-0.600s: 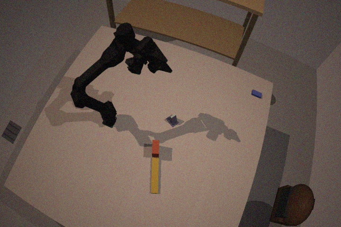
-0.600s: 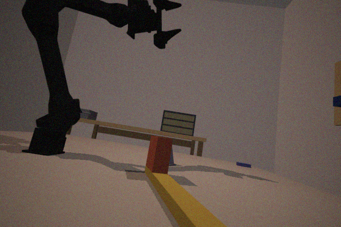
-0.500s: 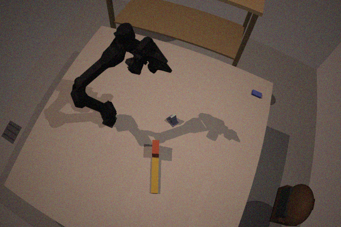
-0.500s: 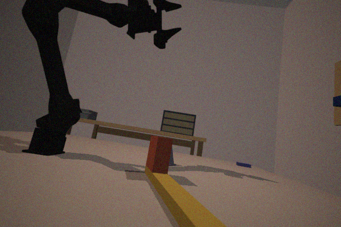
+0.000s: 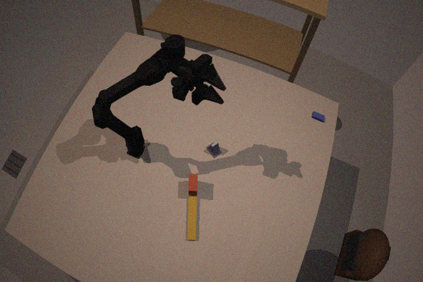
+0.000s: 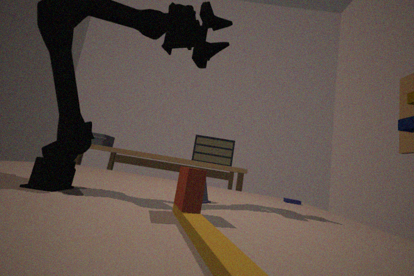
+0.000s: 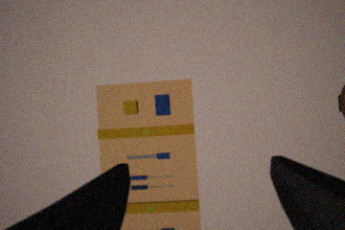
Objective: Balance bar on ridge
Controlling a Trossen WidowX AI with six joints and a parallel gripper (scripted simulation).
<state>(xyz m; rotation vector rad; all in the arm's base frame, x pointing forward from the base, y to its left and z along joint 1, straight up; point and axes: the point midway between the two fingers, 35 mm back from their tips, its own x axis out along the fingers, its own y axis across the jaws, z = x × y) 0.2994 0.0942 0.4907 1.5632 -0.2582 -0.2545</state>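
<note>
Right now my gripper tip is 2 cm past the small grey ridge, 5 cm to the right of it and 46 cm above it. Also, from my gripper tip: small blue block (41 cm ahead, 42 cm to the left, 48 cm below).
</note>
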